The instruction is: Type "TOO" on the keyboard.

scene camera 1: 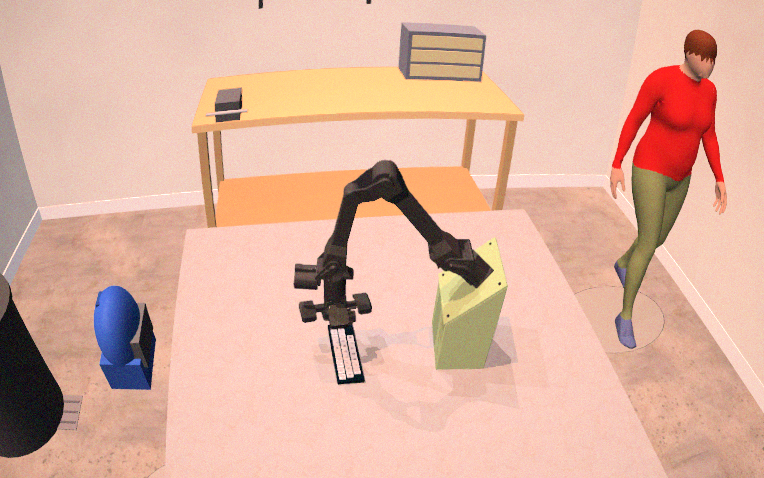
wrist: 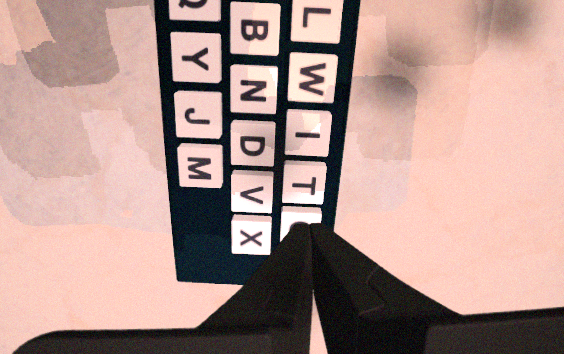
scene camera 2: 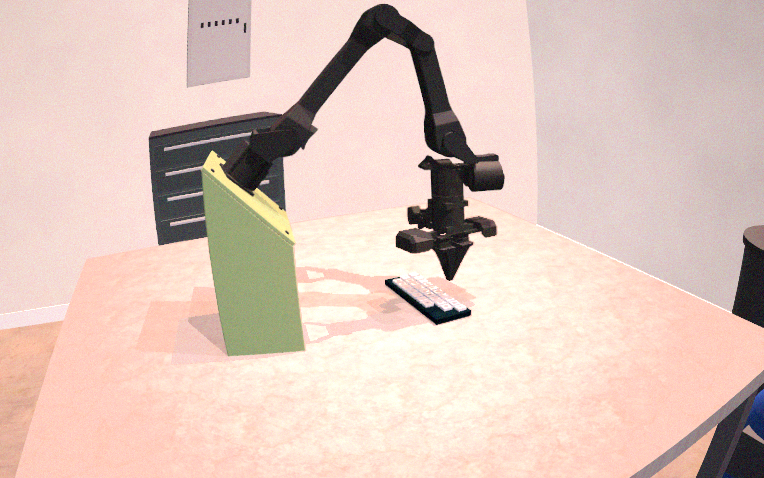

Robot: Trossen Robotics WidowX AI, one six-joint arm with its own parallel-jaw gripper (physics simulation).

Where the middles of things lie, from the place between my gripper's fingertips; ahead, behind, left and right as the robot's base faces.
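Scene:
The t key (wrist: 303, 181) is 40 mm below my hand. The i key (wrist: 307, 133) is 10 mm ahead of my hand, 20 mm to the left of it and 40 mm below it. As for the v key (wrist: 251, 191), that's 20 mm behind my hand and 40 mm below it, and the x key (wrist: 251, 234) is 30 mm behind my hand, 20 mm to the right of it and 40 mm below it.

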